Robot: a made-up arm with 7 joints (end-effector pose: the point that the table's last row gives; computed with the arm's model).
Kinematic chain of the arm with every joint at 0, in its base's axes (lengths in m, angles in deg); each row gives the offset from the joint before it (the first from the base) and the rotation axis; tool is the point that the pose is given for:
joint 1: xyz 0 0 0.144 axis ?
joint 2: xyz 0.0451 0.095 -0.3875 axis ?
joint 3: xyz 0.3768 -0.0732 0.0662 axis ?
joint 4: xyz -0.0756 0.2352 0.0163 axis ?
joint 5: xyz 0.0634 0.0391 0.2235 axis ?
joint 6: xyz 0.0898 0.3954 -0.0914 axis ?
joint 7: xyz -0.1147 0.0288 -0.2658 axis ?
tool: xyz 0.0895 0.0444 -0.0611
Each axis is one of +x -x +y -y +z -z.
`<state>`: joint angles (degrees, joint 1 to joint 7).
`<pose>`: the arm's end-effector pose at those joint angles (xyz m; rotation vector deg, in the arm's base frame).
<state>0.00 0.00 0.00 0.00 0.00 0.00 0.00</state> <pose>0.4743 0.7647 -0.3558 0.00 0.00 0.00</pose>
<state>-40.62 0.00 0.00 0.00 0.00 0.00 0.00</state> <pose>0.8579 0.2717 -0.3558 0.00 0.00 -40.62</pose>
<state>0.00 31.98 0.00 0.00 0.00 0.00 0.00</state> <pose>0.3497 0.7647 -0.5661 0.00 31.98 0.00</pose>
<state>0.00 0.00 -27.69 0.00 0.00 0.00 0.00</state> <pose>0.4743 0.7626 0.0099 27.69 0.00 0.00</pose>
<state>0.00 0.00 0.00 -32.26 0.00 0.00 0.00</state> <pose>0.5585 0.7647 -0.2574 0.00 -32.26 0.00</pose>
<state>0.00 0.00 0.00 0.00 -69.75 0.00 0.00</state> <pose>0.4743 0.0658 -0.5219 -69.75 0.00 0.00</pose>
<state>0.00 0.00 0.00 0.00 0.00 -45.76 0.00</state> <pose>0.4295 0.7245 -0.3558 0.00 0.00 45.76</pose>
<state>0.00 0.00 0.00 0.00 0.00 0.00 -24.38</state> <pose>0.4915 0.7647 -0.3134 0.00 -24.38 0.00</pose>
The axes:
joint 1: +z
joint 2: +y
joint 3: -x
joint 4: +y
joint 5: +x
joint 6: -z
joint 7: +y

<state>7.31 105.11 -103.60 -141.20 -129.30 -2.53 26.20</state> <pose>-0.2816 0.1170 -0.3036 97.75 -71.55 99.03</pose>
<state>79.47 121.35 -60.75 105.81 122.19 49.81 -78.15</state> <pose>-0.5356 -0.2820 -1.1508 122.10 -49.27 72.23</pose>
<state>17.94 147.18 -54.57 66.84 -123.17 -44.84 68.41</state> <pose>-0.3333 -0.3439 -0.3881 -14.31 -52.48 -115.24</pose>
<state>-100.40 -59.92 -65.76 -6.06 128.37 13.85 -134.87</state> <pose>-0.5665 0.3974 0.2500 -88.08 81.02 63.29</pose>
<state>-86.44 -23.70 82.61 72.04 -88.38 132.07 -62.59</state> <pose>-0.2023 -0.2465 -0.0990 153.05 -48.30 -67.05</pose>
